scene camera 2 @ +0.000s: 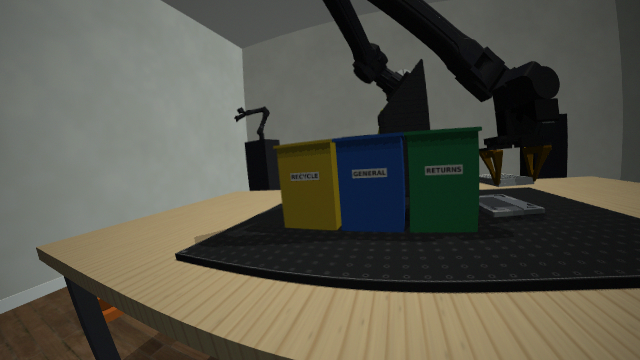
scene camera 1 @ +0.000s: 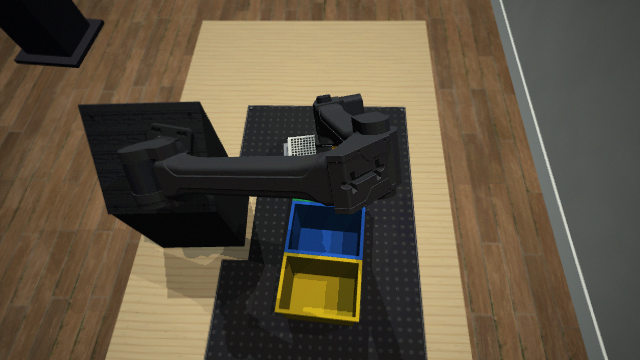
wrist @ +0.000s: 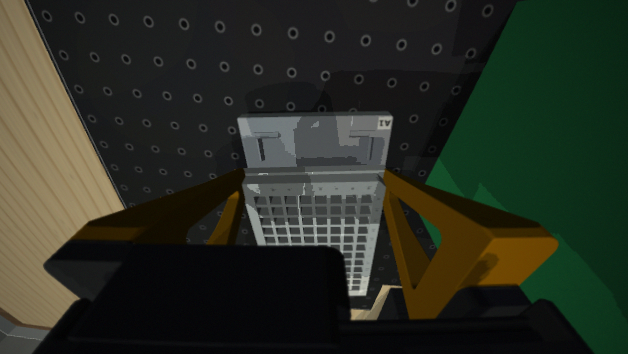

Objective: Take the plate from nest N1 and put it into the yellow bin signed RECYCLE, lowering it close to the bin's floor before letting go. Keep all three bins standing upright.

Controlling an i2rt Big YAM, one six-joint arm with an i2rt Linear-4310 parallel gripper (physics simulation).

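Pixels of known places: gripper, fingertip midpoint: (scene camera 2: 515, 183) (scene camera 1: 328, 146) (wrist: 313, 177); arm's base, origin of the base link: (scene camera 2: 400, 89) (scene camera 1: 172, 154).
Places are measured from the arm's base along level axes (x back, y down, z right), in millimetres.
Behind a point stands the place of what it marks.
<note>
My gripper (scene camera 2: 515, 181) @(x -293, y 297, z -238 mm) (wrist: 313, 177) @(x -293, y 297, z -238 mm) is shut on the white gridded plate (scene camera 1: 302, 145) @(x -215, y 290, z -230 mm) (scene camera 2: 510, 178) @(x -297, y 286, z -227 mm) (wrist: 310, 220) @(x -262, y 292, z -235 mm), with one orange finger at each long side. The plate is held roughly level above the grey nest (scene camera 2: 515, 206) @(x -280, y 352, z -247 mm) (wrist: 320, 137) @(x -296, y 351, z -235 mm), with a gap between them in scene camera 2. The nest's corner label reads A1, upside down. The yellow RECYCLE bin (scene camera 1: 315, 295) @(x -305, y 361, z 190 mm) (scene camera 2: 310, 205) @(x -409, y 312, z 186 mm) stands upright and its inside looks empty. In scene camera 1 the arm hides the gripper's fingers.
The blue GENERAL bin (scene camera 1: 325, 240) @(x -315, y 361, z 37 mm) (scene camera 2: 370, 200) @(x -407, y 302, z 63 mm) stands upright beside the yellow one. The green RETURNS bin (scene camera 2: 443, 200) @(x -406, y 305, z -67 mm) (wrist: 550, 100) @(x -358, y 301, z -127 mm) stands upright beside the blue one, nearest the gripper. The bins and nest rest on a black perforated mat (scene camera 1: 395, 280) @(x -515, y 363, z 126 mm) (scene camera 2: 400, 265) @(x -531, y 363, z 3 mm).
</note>
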